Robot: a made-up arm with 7 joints. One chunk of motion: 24 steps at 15 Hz.
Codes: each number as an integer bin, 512 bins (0 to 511) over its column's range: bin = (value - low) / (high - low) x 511, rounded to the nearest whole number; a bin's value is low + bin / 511 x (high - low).
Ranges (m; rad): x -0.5..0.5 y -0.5..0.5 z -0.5..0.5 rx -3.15..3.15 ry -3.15..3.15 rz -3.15..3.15
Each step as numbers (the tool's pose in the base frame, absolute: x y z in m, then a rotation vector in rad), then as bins.
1 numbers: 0.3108 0.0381 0.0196 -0.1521 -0.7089 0.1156
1 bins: 414 275 266 243 198 265
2 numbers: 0.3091 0.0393 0.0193 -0.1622 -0.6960 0.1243
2 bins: 413 276 265 242 199 266
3 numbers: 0.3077 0.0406 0.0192 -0.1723 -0.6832 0.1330
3 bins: 413 276 265 242 200 266
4 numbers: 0.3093 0.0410 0.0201 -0.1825 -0.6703 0.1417
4 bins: 414 276 266 241 201 267
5 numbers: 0.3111 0.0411 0.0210 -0.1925 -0.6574 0.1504
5 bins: 414 277 266 240 202 268
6 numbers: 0.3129 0.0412 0.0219 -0.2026 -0.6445 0.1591
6 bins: 415 277 267 239 203 268
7 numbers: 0.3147 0.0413 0.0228 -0.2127 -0.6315 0.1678
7 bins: 416 277 267 238 204 269
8 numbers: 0.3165 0.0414 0.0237 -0.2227 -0.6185 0.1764
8 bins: 417 277 268 237 205 270
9 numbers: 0.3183 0.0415 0.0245 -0.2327 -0.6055 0.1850
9 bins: 418 277 268 237 206 271
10 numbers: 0.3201 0.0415 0.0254 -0.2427 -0.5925 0.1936
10 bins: 419 277 268 236 207 271
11 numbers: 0.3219 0.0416 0.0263 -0.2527 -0.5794 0.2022
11 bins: 420 277 269 235 209 272
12 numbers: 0.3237 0.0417 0.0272 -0.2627 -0.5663 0.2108
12 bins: 421 277 269 234 210 273
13 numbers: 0.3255 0.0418 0.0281 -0.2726 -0.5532 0.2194
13 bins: 422 277 270 233 211 273
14 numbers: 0.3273 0.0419 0.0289 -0.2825 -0.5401 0.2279
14 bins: 423 277 270 233 212 274
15 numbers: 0.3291 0.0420 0.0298 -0.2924 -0.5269 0.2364
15 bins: 424 277 271 232 213 275
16 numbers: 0.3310 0.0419 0.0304 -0.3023 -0.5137 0.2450
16 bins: 425 277 271 231 214 275
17 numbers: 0.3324 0.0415 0.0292 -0.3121 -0.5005 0.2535
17 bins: 425 277 270 230 215 276
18 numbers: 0.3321 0.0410 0.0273 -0.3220 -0.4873 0.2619
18 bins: 425 276 269 229 216 277
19 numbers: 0.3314 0.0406 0.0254 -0.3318 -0.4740 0.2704
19 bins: 425 276 268 229 217 277
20 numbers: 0.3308 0.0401 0.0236 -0.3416 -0.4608 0.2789
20 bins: 425 276 268 228 218 278
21 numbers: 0.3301 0.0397 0.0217 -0.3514 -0.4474 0.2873
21 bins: 424 276 267 227 219 279
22 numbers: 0.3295 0.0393 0.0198 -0.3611 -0.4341 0.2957
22 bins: 424 276 266 226 220 279
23 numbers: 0.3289 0.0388 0.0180 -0.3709 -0.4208 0.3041
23 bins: 424 275 265 225 221 280
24 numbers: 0.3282 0.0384 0.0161 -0.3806 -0.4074 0.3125
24 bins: 423 275 264 225 222 281
